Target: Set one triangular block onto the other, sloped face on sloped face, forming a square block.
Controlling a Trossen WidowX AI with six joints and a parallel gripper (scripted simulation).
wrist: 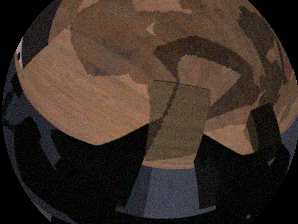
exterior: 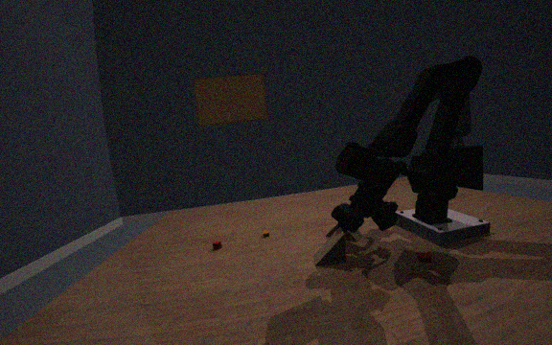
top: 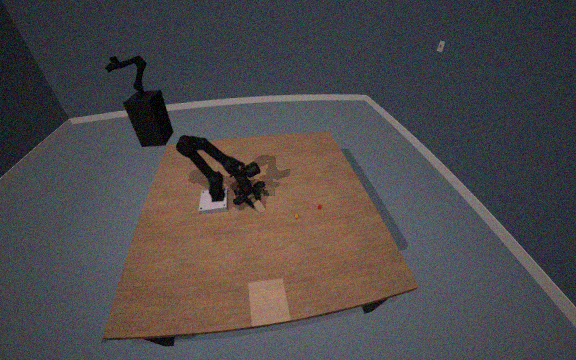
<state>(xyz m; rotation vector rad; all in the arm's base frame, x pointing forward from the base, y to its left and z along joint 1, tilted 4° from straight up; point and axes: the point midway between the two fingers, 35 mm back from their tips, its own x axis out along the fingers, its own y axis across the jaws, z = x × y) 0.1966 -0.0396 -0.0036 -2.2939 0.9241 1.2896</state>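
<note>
Now: gripper tip 50 mm short of the tan triangular block and 110 mm to the right of it. Also, from my gripper tip: small yellow piece: 200 mm ahead, 70 mm to the right, 10 mm below.
</note>
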